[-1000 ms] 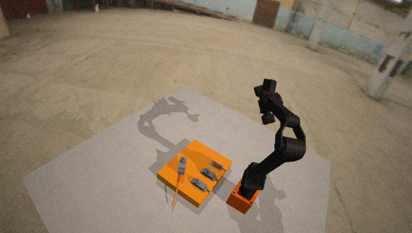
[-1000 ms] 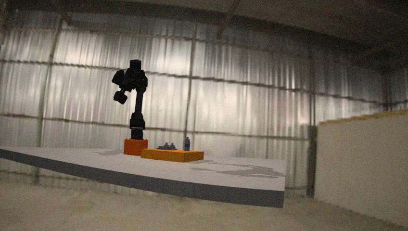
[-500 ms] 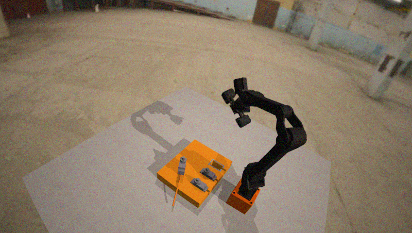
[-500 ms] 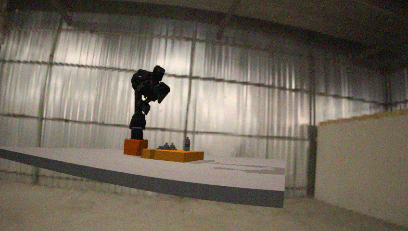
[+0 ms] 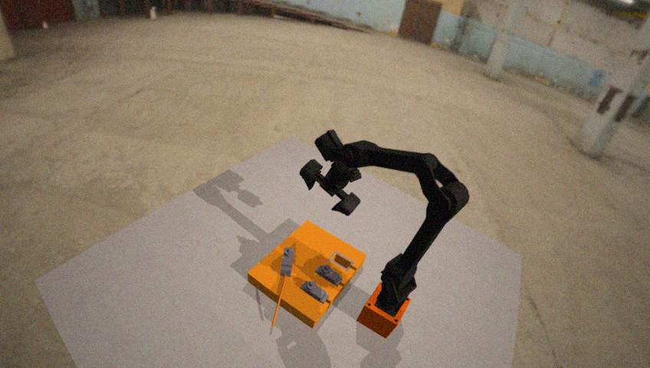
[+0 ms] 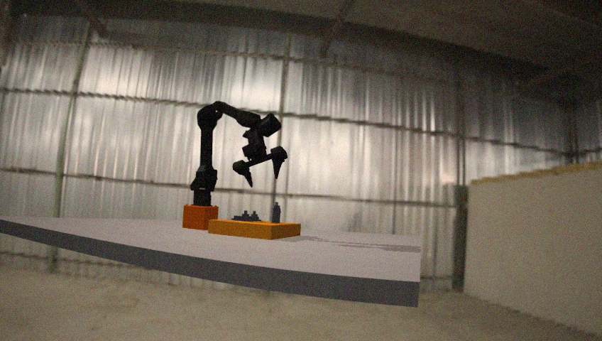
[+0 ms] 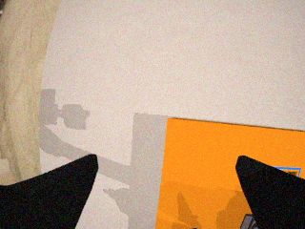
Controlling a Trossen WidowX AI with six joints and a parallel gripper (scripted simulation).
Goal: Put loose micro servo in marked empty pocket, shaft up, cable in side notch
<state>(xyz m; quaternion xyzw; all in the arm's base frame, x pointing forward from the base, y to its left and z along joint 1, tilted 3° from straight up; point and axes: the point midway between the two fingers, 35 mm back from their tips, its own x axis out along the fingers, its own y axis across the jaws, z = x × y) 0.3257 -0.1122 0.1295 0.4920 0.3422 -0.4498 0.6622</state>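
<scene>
Now: gripper tip 40 mm past the orange deck, 130 mm to the right of it and 160 mm above it.
</scene>
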